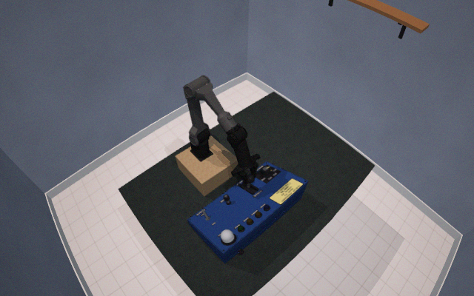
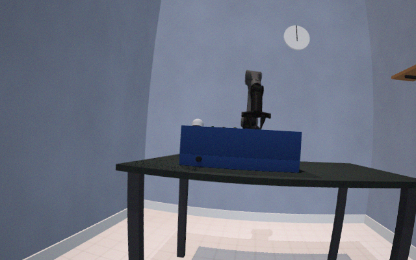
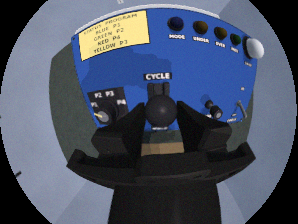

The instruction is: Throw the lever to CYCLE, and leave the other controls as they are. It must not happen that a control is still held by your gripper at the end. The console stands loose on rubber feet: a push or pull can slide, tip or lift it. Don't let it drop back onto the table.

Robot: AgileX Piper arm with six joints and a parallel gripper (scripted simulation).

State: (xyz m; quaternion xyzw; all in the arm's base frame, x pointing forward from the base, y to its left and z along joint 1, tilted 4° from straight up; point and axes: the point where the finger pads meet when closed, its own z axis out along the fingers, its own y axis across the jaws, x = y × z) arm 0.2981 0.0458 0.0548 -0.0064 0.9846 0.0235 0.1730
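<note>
Now: the lever 40 mm below my hand. Round my hand: rotary program selector: 130 mm to the left, 70 mm below, 10 mm behind; blue console: 80 mm below, 50 mm to the right, 30 mm ahead; toggle switch: 240 mm to the right, 70 mm below, 10 mm behind.
</note>
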